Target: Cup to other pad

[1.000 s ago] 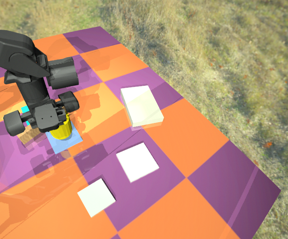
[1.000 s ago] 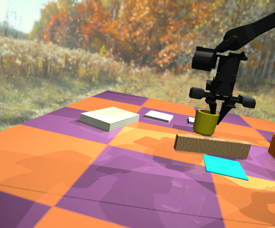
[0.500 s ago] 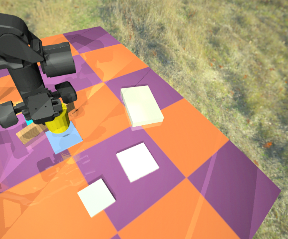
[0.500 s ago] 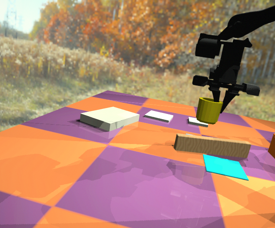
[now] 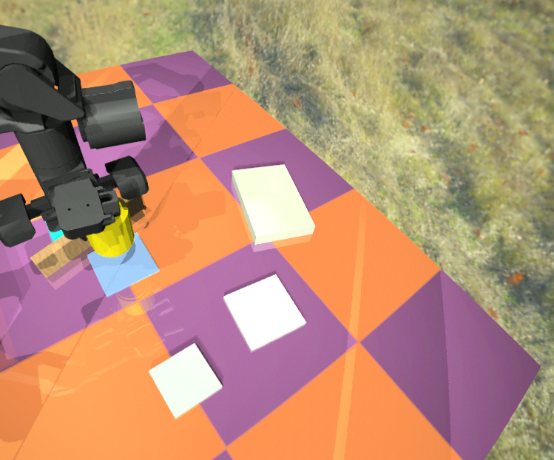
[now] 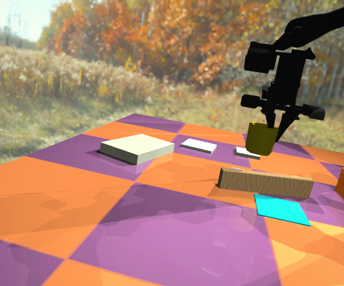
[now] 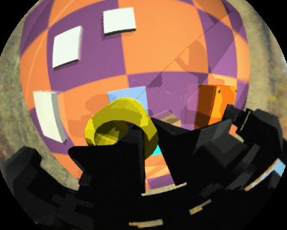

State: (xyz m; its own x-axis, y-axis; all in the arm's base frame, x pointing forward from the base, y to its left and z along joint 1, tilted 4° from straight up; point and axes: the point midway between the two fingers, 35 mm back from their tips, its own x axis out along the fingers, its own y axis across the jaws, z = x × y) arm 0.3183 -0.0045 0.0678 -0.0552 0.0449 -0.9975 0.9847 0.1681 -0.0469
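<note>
The red marble is 2 cm ahead of my gripper tip, 1 cm to the left of it and 2 cm below it. Round my gripper tip: yellow cup: 2 cm ahead; light blue pad: 3 cm ahead, 1 cm to the left, 11 cm below; wooden bar: 1 cm behind, 8 cm to the left, 9 cm below.
</note>
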